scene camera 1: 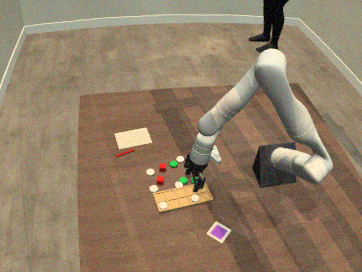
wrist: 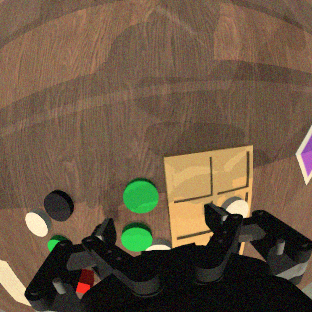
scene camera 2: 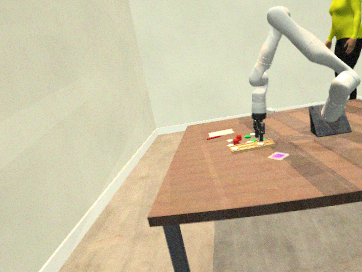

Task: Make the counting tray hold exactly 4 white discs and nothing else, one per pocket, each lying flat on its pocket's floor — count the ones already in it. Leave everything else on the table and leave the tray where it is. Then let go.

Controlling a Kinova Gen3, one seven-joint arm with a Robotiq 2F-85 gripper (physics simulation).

my gripper: open, holds nothing
a black disc (wrist: 58, 205): on the table
